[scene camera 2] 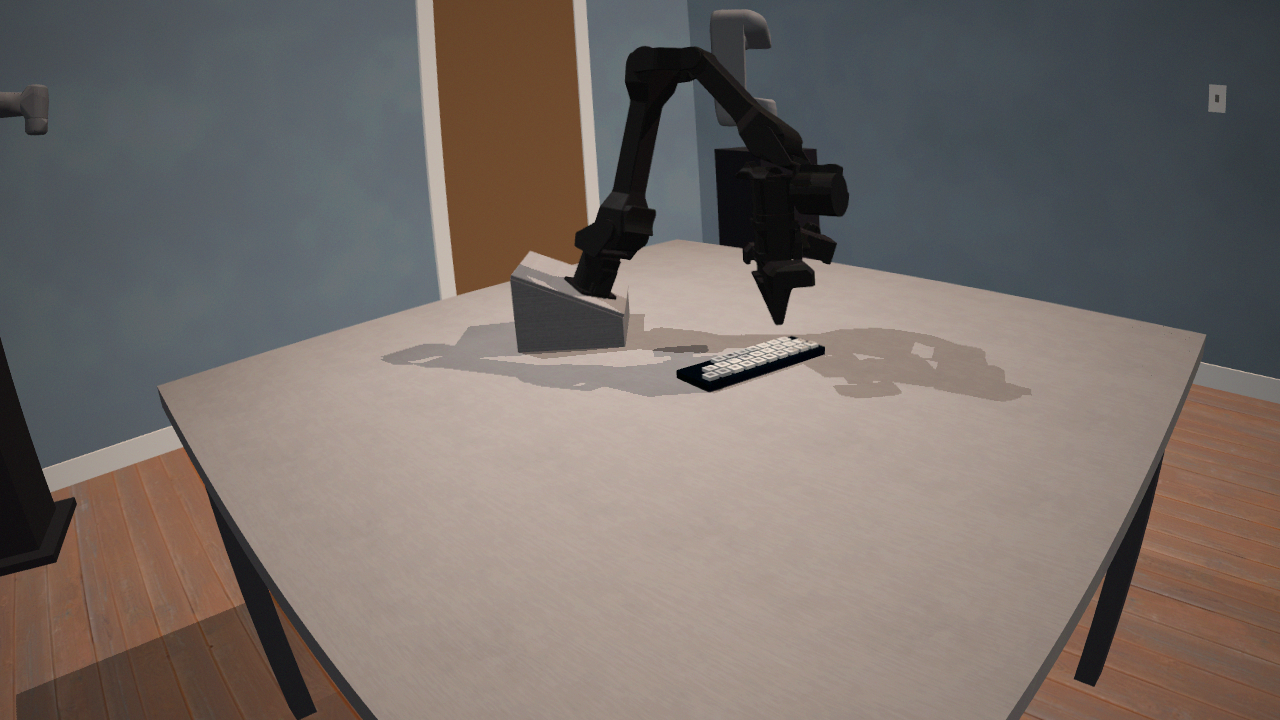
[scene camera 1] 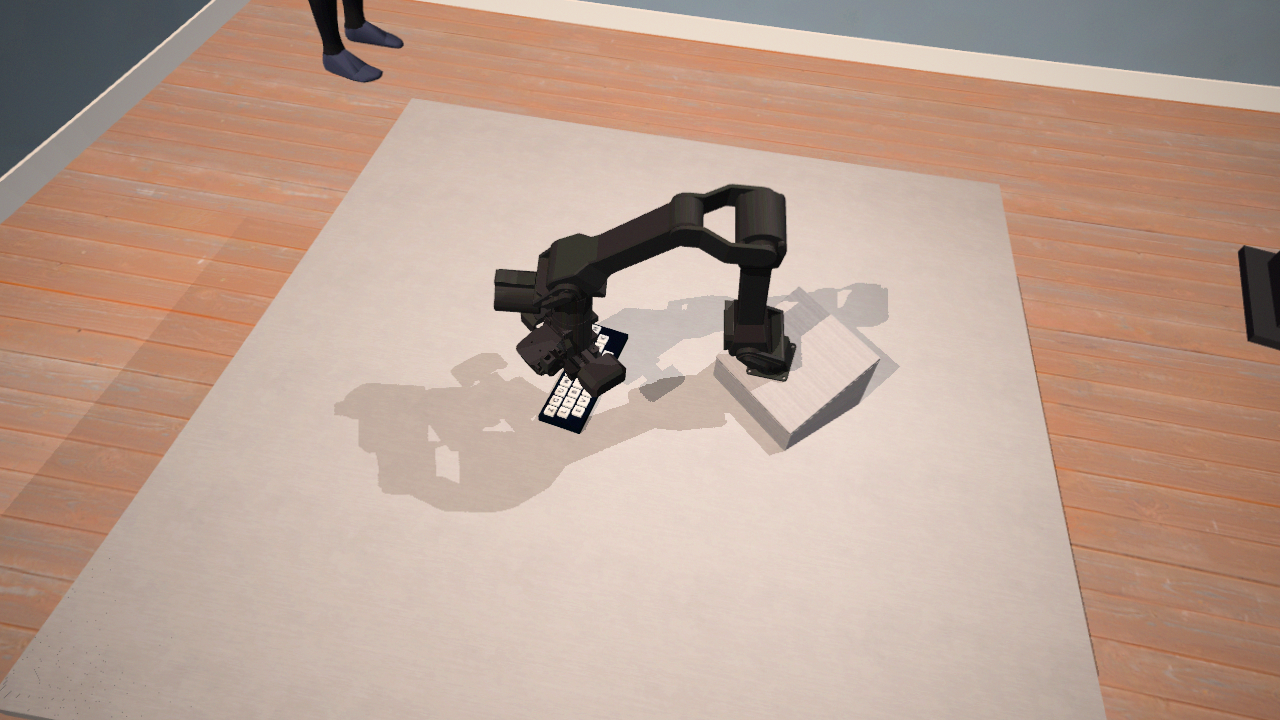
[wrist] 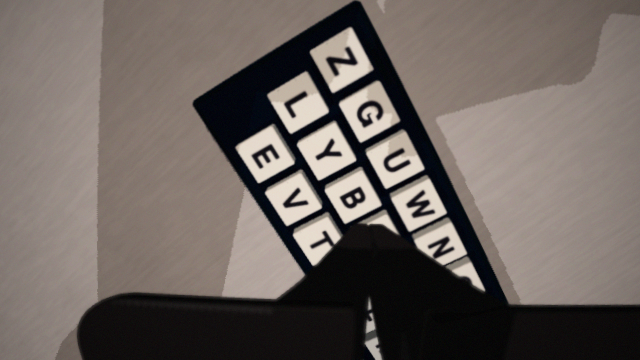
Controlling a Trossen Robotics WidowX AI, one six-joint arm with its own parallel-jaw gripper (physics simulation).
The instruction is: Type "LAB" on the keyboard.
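Frame: origin at the arm's base, x ahead, y left, z up, level; centimetres.
Seen in the pictures: gripper, fingertip midpoint: (scene camera 2: 778, 324) (scene camera 1: 572, 378) (wrist: 367, 238); arm's base, link origin: (scene camera 2: 589, 289) (scene camera 1: 771, 359).
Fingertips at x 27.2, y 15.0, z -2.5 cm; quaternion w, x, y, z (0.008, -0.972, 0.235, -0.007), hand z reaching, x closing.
Note:
Pixels of each thing's middle, then the offset from my fingertips to it. Level surfaces: height alone.
- black keyboard, body centre: (wrist: 402, 276) (scene camera 2: 754, 360) (scene camera 1: 585, 374) dx +0.0, dy -4.4, dz -4.2 cm
- L key, body centre: (wrist: 298, 102) (scene camera 1: 563, 412) dx -0.5, dy +4.1, dz -3.6 cm
- Y key, body centre: (wrist: 326, 151) (scene camera 1: 569, 402) dx -0.3, dy +2.1, dz -3.6 cm
- B key, body centre: (wrist: 353, 195) (scene camera 1: 574, 393) dx -0.2, dy +0.1, dz -3.6 cm
- grey table, surface height: dz -5.0 cm
The black keyboard (scene camera 1: 572, 398) (scene camera 2: 756, 361) (wrist: 227, 110) with white letter keys lies on the table. In the wrist view the L key (wrist: 298, 102) is at the upper left, beside the Y key (wrist: 327, 151), and the B key (wrist: 353, 196) shows in full just beyond the fingertips. I cannot make out the A key; several keys are hidden behind the fingers. My gripper (scene camera 2: 779, 320) (wrist: 367, 238) is shut and empty, pointing down. Its tips hang a little above the keyboard, apart from the keys, and in the wrist view cover part of the key after B.
The arm stands on a grey wedge-shaped block (scene camera 1: 810, 394) (scene camera 2: 568, 317) beside the keyboard on the grey table (scene camera 1: 626, 573) (scene camera 2: 626, 537). A person's feet (scene camera 1: 353, 65) show on the floor beyond the table. A dark stand (scene camera 2: 22, 483) is at the left, off the table.

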